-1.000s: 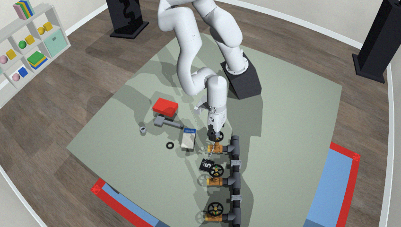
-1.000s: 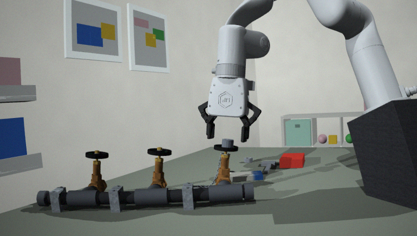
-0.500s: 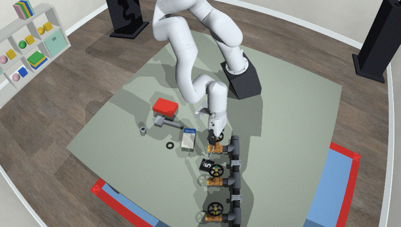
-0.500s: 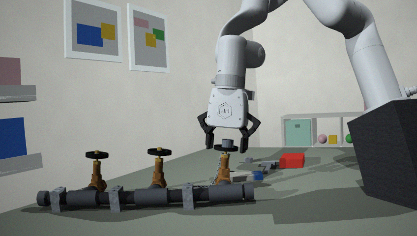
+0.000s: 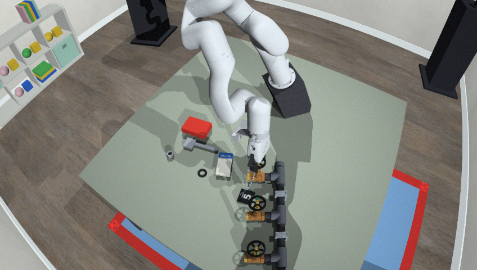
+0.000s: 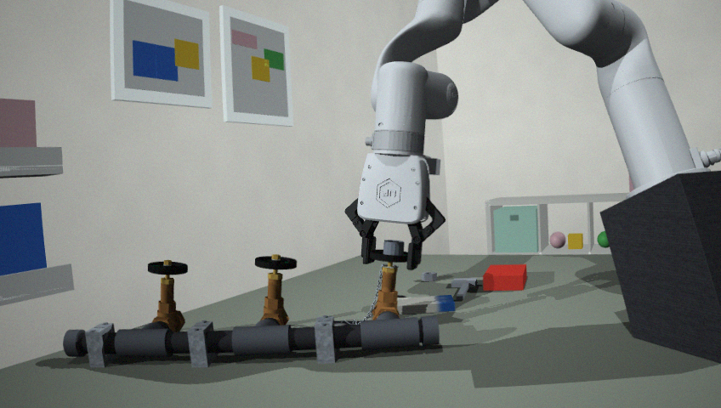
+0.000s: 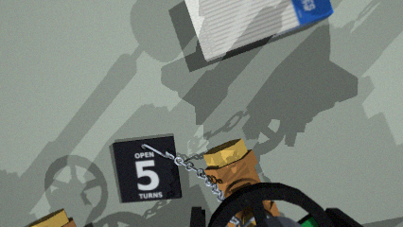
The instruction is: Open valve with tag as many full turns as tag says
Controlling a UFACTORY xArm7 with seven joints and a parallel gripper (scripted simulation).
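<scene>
The grey cap lies 10 mm behind my hand and 10 mm above it. The rest, counted from my hand: black washer (50 mm ahead, 230 mm to the right, 120 mm below); then blue box (10 mm behind, 150 mm to the right, 110 mm below); then black tag (100 mm ahead, 20 mm to the right, 120 mm below).
</scene>
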